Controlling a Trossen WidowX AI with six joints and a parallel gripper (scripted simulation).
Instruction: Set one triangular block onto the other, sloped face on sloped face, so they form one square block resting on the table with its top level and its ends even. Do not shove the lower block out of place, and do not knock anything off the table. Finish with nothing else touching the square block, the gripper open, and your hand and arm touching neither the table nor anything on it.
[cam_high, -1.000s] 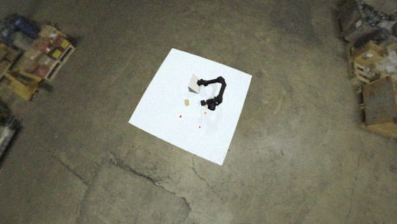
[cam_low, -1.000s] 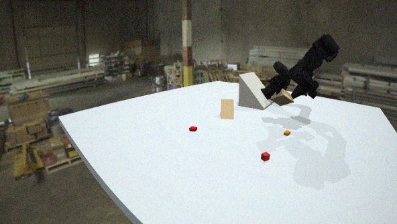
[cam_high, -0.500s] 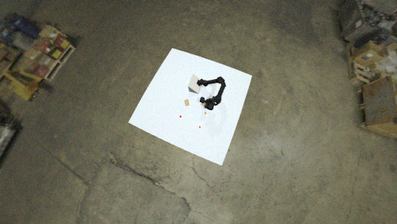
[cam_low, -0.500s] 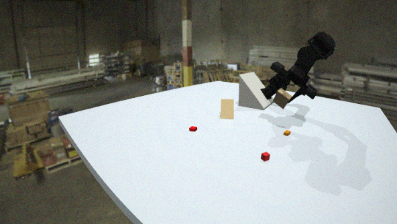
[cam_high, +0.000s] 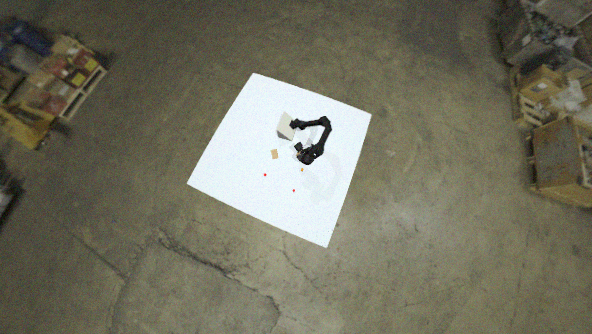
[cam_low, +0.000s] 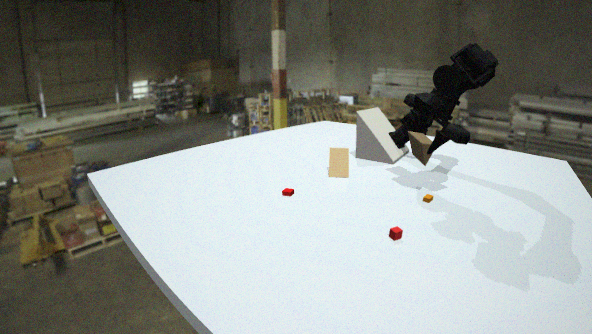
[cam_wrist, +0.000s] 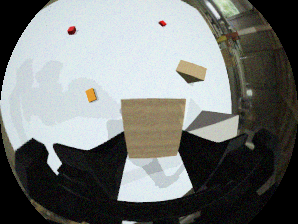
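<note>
The orange cube lies 90 mm below my gripper tip, 90 mm ahead of it and 60 mm to the left of it. Round my gripper tip: tan triangular block: 10 mm to the left, 10 mm above.
</note>
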